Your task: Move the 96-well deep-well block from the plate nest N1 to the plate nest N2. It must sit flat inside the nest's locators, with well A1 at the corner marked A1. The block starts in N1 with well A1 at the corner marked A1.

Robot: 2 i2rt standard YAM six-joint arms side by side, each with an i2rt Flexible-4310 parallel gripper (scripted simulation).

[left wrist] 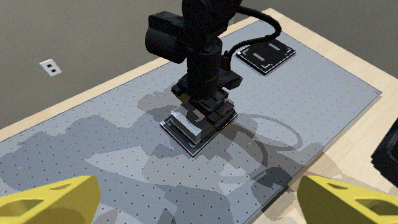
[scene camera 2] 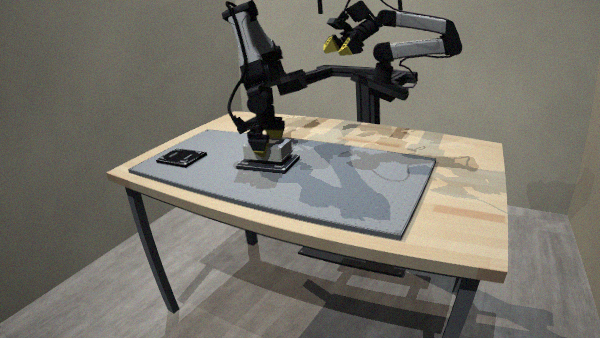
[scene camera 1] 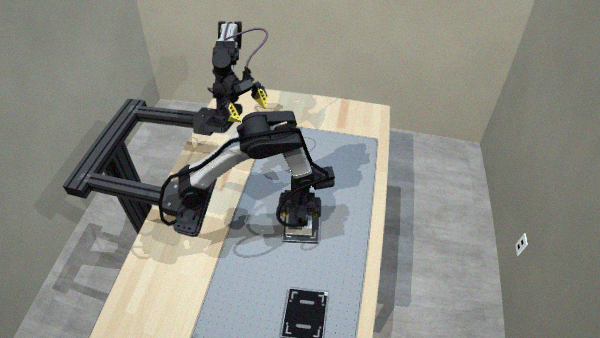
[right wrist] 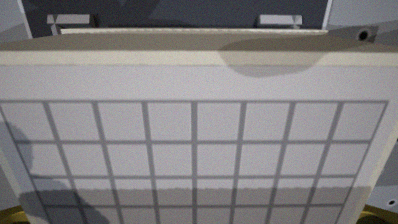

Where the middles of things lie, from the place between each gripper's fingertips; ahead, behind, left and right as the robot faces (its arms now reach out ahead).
Labels:
Right now the pale deep-well block [scene camera 2: 278,149] is right at my right hand.
I see my left gripper 29 cm above the pale deep-well block, 17 cm to the left of it and 17 cm short of it.

